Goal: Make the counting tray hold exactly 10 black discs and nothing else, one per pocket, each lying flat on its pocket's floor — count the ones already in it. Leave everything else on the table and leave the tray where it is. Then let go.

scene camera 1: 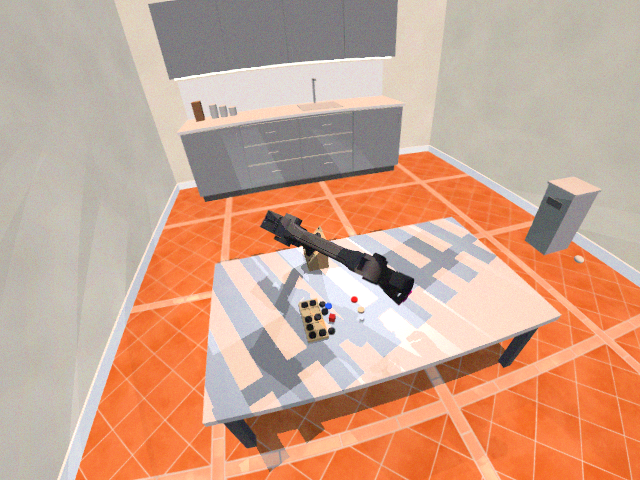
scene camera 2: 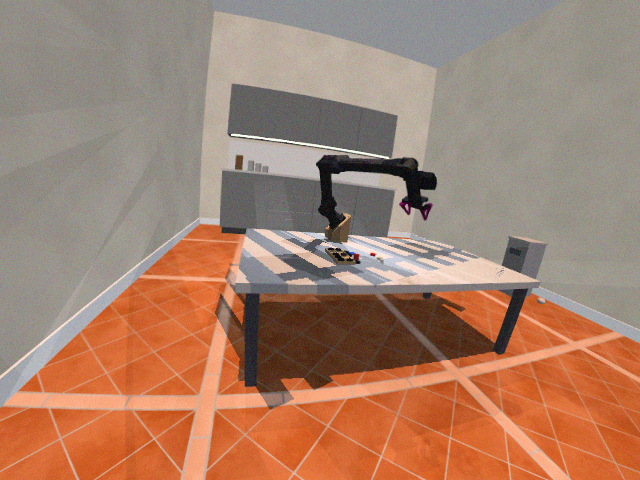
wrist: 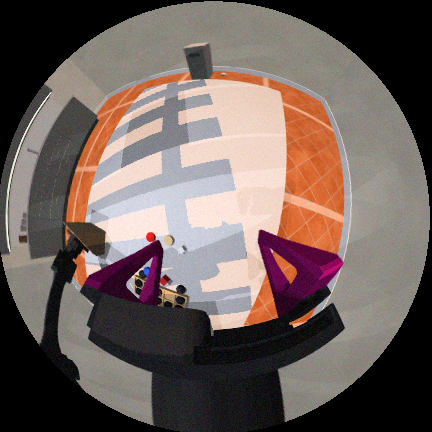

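Observation:
The wooden counting tray (scene camera 1: 317,339) (scene camera 2: 347,262) (wrist: 187,301) lies on the table. In scene camera 1, several of its pockets hold black discs, seven as far as I can tell, and three pockets look empty. Three black discs lie outside along its right side: one disc (scene camera 1: 322,303) by the back corner, another disc (scene camera 1: 324,311) close to the edge, and a third disc (scene camera 1: 331,330) (wrist: 181,288) near the front. My gripper (scene camera 2: 417,216) (wrist: 208,240) is open and empty, high above the table and right of the tray. My left finger hides part of the tray in the wrist view.
A blue piece (scene camera 1: 328,305) (wrist: 146,271) and a red block (scene camera 1: 332,317) (scene camera 2: 356,256) (wrist: 165,280) lie beside the tray. Farther right are a red disc (scene camera 1: 354,299) (scene camera 2: 372,254) (wrist: 151,237), a tan disc (scene camera 1: 360,310) (wrist: 168,240) and a small white piece (scene camera 1: 361,319) (wrist: 183,249).

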